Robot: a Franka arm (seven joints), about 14 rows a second.
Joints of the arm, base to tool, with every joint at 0 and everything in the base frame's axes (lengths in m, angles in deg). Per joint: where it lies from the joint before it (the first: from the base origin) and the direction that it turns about. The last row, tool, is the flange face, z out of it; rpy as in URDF.
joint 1: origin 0 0 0.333 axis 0 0 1
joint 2: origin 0 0 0 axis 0 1 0
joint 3: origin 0 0 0.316 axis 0 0 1
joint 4: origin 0.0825 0 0 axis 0 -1 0
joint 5: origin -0.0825 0 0.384 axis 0 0 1
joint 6: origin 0 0 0 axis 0 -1 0
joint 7: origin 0.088 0 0 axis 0 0 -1
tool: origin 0 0 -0.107 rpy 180 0 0
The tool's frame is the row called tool.
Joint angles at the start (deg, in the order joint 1, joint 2, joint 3, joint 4, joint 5, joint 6, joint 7):
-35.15, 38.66, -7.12, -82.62, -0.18, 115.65, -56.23
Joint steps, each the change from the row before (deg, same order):
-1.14, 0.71, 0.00, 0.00, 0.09, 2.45, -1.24
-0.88, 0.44, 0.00, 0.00, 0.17, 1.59, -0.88
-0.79, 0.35, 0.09, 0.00, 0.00, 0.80, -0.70
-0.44, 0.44, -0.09, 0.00, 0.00, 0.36, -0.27
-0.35, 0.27, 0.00, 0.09, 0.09, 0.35, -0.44
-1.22, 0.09, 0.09, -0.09, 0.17, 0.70, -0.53
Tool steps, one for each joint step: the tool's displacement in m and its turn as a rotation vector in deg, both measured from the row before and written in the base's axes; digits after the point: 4 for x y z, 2 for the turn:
-0.0060, -0.0132, -0.0054, -1.00, -1.30, 0.24
-0.0052, -0.0097, -0.0032, -0.62, -0.90, 0.03
-0.0052, -0.0073, -0.0033, -0.23, -0.32, 0.04
-0.0043, -0.0048, -0.0049, 0.00, 0.13, -0.21
-0.0024, -0.0036, -0.0022, -0.05, -0.15, 0.07
-0.0095, -0.0106, -0.0009, -0.19, -0.49, -0.67

